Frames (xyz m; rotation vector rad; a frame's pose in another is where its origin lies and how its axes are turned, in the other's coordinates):
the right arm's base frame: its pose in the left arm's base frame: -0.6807 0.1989 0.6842 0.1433 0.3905 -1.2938
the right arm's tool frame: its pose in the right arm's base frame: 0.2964 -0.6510 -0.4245 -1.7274 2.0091 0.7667
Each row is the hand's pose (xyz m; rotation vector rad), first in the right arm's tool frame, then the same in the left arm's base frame.
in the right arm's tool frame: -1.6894 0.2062 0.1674 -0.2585 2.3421 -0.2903
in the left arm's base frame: 0.2500 -0.0846 0.9285 0.7871 -1.1630 -0.3856
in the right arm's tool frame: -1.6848 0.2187 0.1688 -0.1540 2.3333 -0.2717
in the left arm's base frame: 0.2453 -0.0724 0.9316 0.7532 -1.2046 -0.3106
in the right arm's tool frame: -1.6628 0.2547 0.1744 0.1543 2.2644 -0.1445
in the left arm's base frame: 0.2245 -0.0355 0.9358 0.5866 -1.3440 -0.1040
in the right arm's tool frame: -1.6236 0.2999 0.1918 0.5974 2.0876 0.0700
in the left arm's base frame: 0.1925 0.0174 0.9283 0.2931 -1.5331 0.2070
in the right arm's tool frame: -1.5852 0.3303 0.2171 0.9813 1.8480 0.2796
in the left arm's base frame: 0.1658 0.0611 0.9078 -0.0198 -1.6779 0.5004
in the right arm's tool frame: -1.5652 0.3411 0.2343 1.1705 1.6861 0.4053
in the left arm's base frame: 0.1541 0.0814 0.8915 -0.2147 -1.7416 0.6542
